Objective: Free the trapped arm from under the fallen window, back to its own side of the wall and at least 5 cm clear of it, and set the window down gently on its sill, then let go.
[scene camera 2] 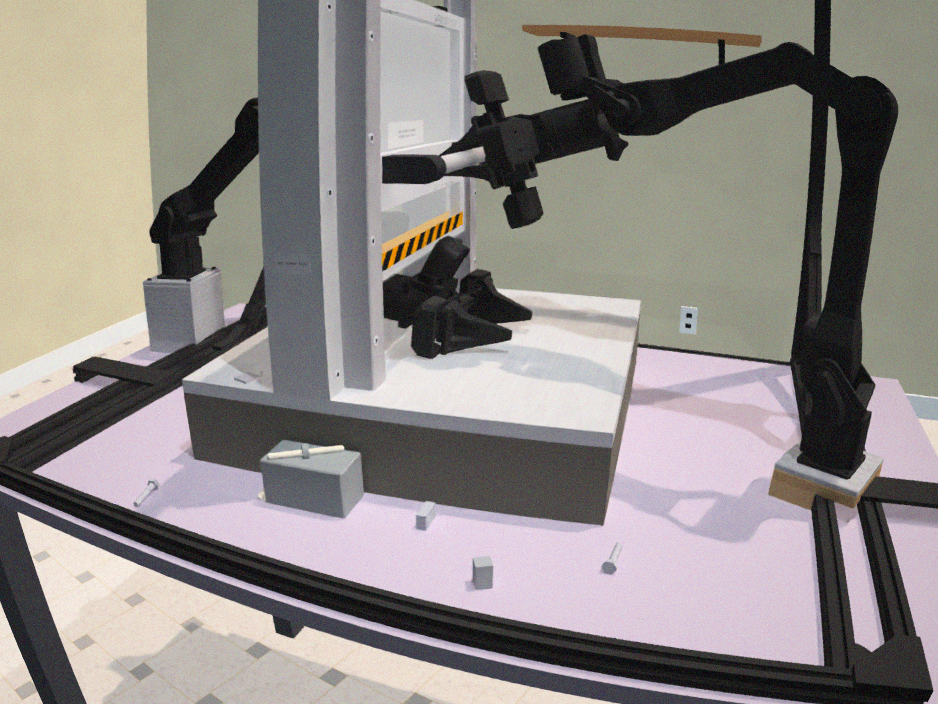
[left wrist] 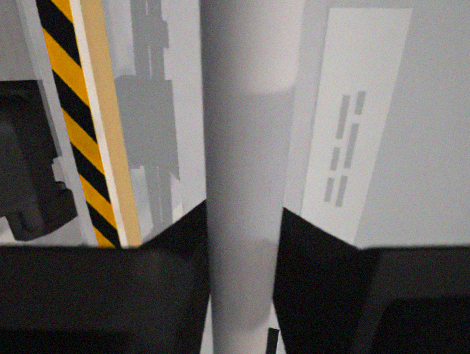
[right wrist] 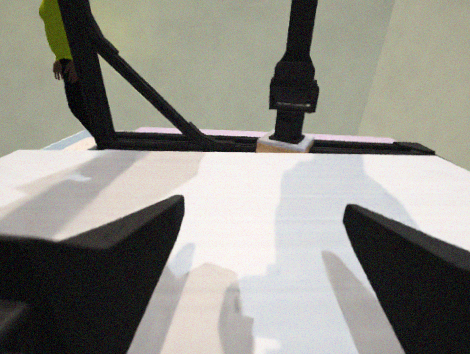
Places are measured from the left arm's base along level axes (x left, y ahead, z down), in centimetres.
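Pixels of known places: right gripper, fingertip midpoint: point(scene camera 2: 522, 325) point(right wrist: 263, 207); left arm's base, origin of the base link: point(scene camera 2: 831, 460) point(right wrist: 287, 137); right arm's base, origin of the base link: point(scene camera 2: 181, 274).
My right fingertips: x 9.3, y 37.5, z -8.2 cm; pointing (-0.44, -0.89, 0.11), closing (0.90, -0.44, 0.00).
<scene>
For each thing: its top centre in the pictures, then the offset to it from my right fingertips. "pt": a spot on its surface instead. Level surfaces: height alone.
- window, surface spot: point(left wrist: 425, 125) pt dy +9.8, dx +7.2, dz -24.5 cm
- window's pale round handle bar, middle of its top: point(left wrist: 280, 232) point(scene camera 2: 462, 151) dy +7.0, dx +3.0, dz -20.2 cm
- white platform top, its level: dz +2.2 cm
The window point(scene camera 2: 420, 75) point(left wrist: 425, 125) is raised above its sill between grey posts point(scene camera 2: 295, 227). Its yellow-and-black striped bottom rail point(scene camera 2: 424, 240) point(left wrist: 82, 125) lies just above and behind the right arm's wrist; contact is hidden. My left gripper point(scene camera 2: 454, 161) point(left wrist: 237, 207) is shut on the window's pale round handle bar point(scene camera 2: 468, 158) point(left wrist: 250, 150), with a fingertip on each side of it. My right gripper point(scene camera 2: 520, 323) point(right wrist: 263, 207) is open and empty, low over the white platform top point(scene camera 2: 560, 401) point(right wrist: 235, 200), on the picture's right side of the wall. The right arm passes under the rail.
A grey block point(scene camera 2: 312, 481) with a pale rod on it stands against the platform's front. Small grey blocks point(scene camera 2: 482, 572) point(scene camera 2: 425, 515) and bolts point(scene camera 2: 612, 558) point(scene camera 2: 146, 492) lie on the table. A dark upright post point(scene camera 2: 816, 189) stands behind the left arm.
</scene>
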